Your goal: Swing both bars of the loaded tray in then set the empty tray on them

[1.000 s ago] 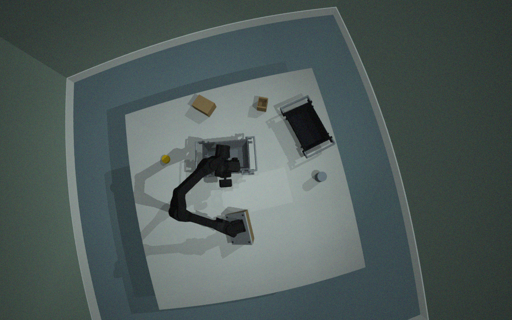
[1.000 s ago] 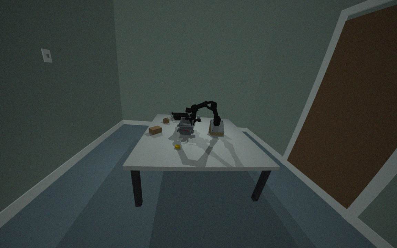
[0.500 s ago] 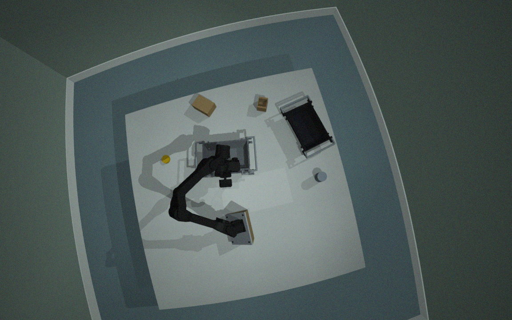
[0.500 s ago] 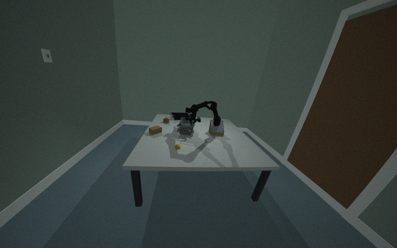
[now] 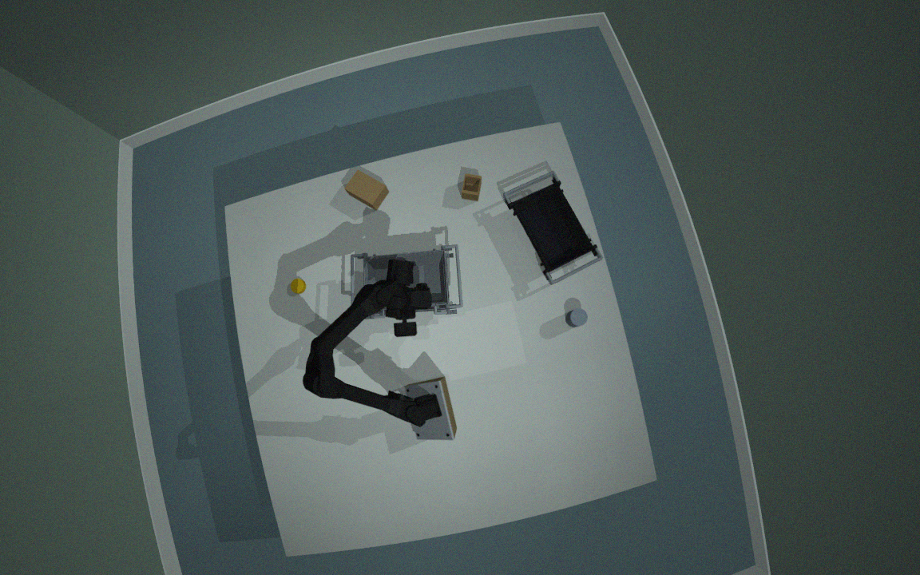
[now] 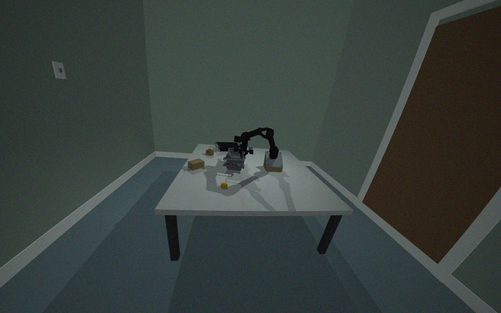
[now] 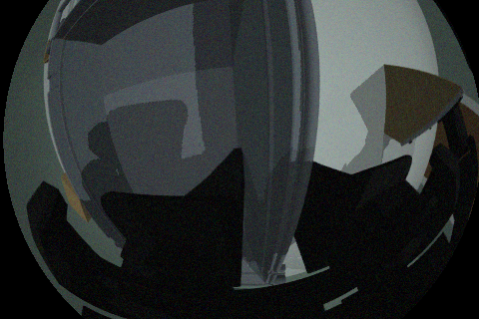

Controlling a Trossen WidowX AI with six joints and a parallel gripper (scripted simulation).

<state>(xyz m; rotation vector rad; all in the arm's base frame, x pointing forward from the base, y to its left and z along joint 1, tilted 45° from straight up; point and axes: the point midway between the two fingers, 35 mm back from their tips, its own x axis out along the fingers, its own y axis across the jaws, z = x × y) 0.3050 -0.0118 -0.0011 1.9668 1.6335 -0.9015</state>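
My gripper tip is now 7 cm short of the tray, 3 cm below it and 2 cm to the left of it. Round my gripper tip: small open box 33 cm ahead, 30 cm to the right, 7 cm below; yellow disc 36 cm to the left, 18 cm ahead, 8 cm below.
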